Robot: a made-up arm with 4 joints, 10 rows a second.
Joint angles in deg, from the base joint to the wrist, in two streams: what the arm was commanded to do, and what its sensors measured. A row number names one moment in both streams.
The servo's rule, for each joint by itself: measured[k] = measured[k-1] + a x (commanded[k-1-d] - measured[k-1]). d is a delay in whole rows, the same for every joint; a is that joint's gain. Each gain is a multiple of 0.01, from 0.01 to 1. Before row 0 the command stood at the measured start. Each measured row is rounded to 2 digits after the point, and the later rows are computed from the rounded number. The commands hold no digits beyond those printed.
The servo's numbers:
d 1
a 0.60 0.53 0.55 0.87
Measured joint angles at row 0: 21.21, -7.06, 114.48, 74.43
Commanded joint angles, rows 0 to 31: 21.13, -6.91, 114.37, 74.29; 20.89, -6.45, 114.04, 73.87; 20.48, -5.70, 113.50, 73.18; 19.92, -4.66, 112.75, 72.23; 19.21, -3.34, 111.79, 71.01; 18.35, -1.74, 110.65, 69.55; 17.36, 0.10, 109.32, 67.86; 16.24, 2.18, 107.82, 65.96; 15.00, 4.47, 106.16, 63.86; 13.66, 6.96, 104.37, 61.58; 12.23, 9.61, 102.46, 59.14; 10.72, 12.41, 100.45, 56.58; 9.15, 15.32, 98.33, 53.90; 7.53, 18.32, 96.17, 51.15; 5.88, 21.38, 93.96, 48.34; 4.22, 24.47, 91.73, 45.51; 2.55, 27.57, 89.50, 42.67; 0.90, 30.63, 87.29, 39.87; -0.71, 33.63, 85.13, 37.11; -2.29, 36.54, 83.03, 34.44; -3.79, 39.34, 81.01, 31.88; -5.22, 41.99, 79.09, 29.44; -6.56, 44.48, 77.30, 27.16; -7.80, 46.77, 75.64, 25.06; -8.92, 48.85, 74.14, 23.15; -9.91, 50.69, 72.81, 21.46; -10.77, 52.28, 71.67, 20.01; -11.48, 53.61, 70.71, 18.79; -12.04, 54.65, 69.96, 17.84; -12.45, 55.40, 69.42, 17.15; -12.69, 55.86, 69.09, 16.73; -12.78, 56.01, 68.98, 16.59
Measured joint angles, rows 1 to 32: 21.21, -7.06, 114.48, 74.43; 21.16, -6.98, 114.42, 74.31; 21.00, -6.70, 114.21, 73.93; 20.69, -6.17, 113.82, 73.28; 20.23, -5.37, 113.23, 72.37; 19.62, -4.29, 112.44, 71.19; 18.86, -2.94, 111.46, 69.76; 17.96, -1.33, 110.28, 68.11; 16.93, 0.53, 108.93, 66.24; 15.77, 2.62, 107.41, 64.17; 14.50, 4.92, 105.74, 61.92; 13.14, 7.41, 103.94, 59.50; 11.69, 10.06, 102.02, 56.96; 10.17, 12.85, 99.99, 54.30; 8.59, 15.75, 97.89, 51.56; 6.96, 18.73, 95.73, 48.76; 5.32, 21.77, 93.53, 45.93; 3.66, 24.84, 91.31, 43.09; 2.00, 27.91, 89.10, 40.29; 0.37, 30.94, 86.92, 37.52; -1.23, 33.91, 84.78, 34.84; -2.77, 36.79, 82.71, 32.26; -4.24, 39.55, 80.72, 29.81; -5.63, 42.16, 78.84, 27.50; -6.93, 44.60, 77.08, 25.38; -8.12, 46.85, 75.46, 23.44; -9.19, 48.89, 74.00, 21.72; -10.14, 50.69, 72.72, 20.23; -10.94, 52.24, 71.61, 18.98; -11.60, 53.52, 70.70, 17.99; -12.11, 54.52, 70.00, 17.26; -12.46, 55.23, 69.50, 16.80
